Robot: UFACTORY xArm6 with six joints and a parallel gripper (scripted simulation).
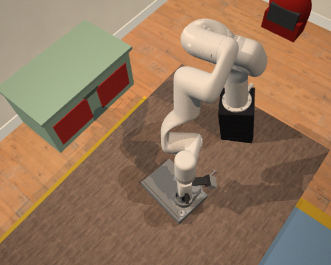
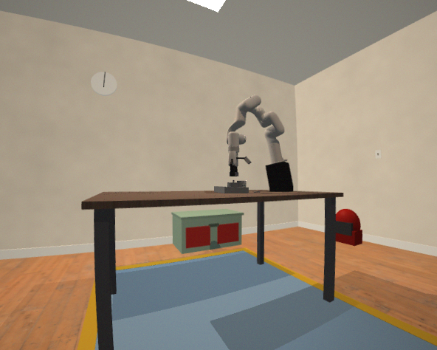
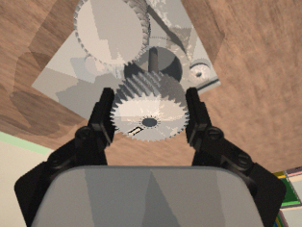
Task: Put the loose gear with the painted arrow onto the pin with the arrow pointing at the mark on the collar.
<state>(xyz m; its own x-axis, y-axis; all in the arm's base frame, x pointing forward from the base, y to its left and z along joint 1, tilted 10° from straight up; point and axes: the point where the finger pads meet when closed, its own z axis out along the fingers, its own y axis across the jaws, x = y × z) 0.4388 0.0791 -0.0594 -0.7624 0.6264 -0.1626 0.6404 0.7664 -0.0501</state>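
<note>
Now: hand 90 mm above the disc, 60 mm to the left of it and 40 mm past it. Also, from my hand: bolt: 180 mm behind, 120 mm below, 10 mm to the left; then grey gear: right at my hand.
</note>
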